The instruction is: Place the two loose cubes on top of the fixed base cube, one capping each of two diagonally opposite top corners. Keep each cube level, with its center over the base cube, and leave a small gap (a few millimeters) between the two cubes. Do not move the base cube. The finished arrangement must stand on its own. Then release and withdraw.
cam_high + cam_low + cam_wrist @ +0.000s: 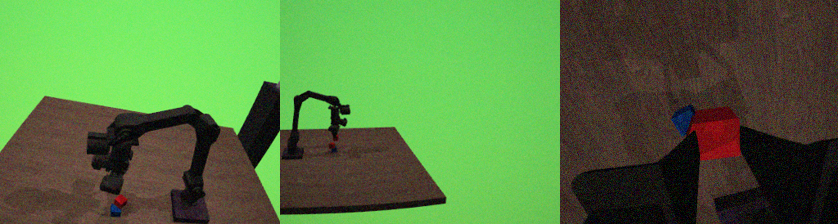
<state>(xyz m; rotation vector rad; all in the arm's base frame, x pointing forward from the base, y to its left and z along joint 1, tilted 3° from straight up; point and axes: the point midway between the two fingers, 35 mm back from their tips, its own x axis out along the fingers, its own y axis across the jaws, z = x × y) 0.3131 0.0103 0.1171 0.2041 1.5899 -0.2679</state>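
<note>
Now: gripper tip 1 cm past the blue base cube, 4 cm to the right of it and 10 cm above it.
</note>
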